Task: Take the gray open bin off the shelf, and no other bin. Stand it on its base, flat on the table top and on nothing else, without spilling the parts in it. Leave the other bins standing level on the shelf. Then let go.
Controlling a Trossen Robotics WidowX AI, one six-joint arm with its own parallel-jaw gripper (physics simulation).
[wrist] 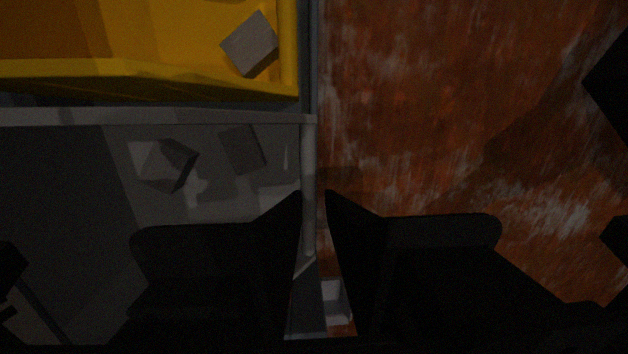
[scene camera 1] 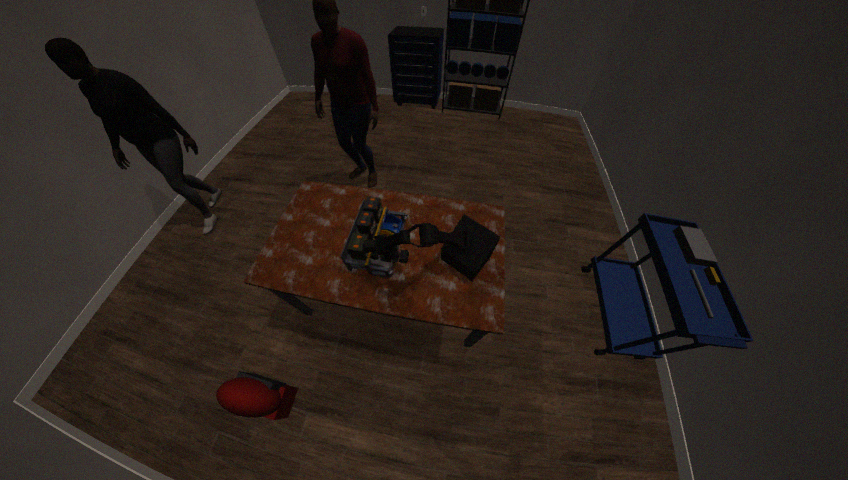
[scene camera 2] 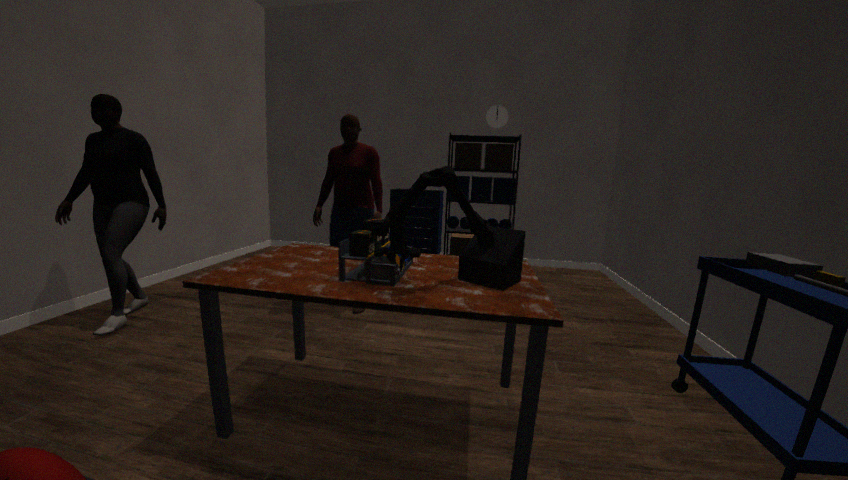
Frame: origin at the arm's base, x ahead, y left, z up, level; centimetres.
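Seen in the pictures: gripper, fingertip midpoint: (wrist: 313, 196) (scene camera 1: 392, 261); arm's base at its link origin: (scene camera 1: 466, 241) (scene camera 2: 487, 242).
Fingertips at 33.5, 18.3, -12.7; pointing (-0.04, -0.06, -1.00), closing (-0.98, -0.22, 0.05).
Observation:
Offsets run from my fingertips to a thing's top centre, as dx, dy, dz. "pt": to the spot under its first point. Level surfaces: height alone.
The gray open bin @[+6.5, +1.2, +5.9] (scene camera 1: 382, 267) (scene camera 2: 381, 272) (wrist: 150, 116) stands at the near end of the shelf (scene camera 2: 342, 268) (wrist: 308, 312), beside the yellow bin @[pt +11.8, -7.7, -2.9] (wrist: 150, 40). Gray blocky parts @[pt +9.6, -0.4, -0.3] (wrist: 162, 165) @[pt +5.1, -2.1, -0.8] (wrist: 242, 150) lie inside it. In the wrist view my gripper (wrist: 313, 196) is shut on the gray bin's front wall, one finger inside and one outside over the table side. The bin looks level and on the shelf; its underside is hidden. The yellow bin holds a gray part @[+5.2, -8.3, -1.4] (wrist: 250, 44). The blue bin @[+11.7, -20.6, +4.3] (scene camera 1: 392, 223) stands farther along the shelf.
Several dark boxes @[+17.1, -8.7, +19.6] (scene camera 1: 365, 221) @[+15.3, +3.0, +16.1] (scene camera 2: 360, 242) stand on the shelf's upper level, close behind the gripper. The arm's black base block (scene camera 1: 470, 255) (scene camera 2: 493, 261) stands on the table @[dz -3.8] (scene camera 1: 321, 285) (scene camera 2: 285, 288). A small pale open box @[pt -3.0, +7.3, +1.8] (wrist: 336, 301) lies beyond the shelf's end.

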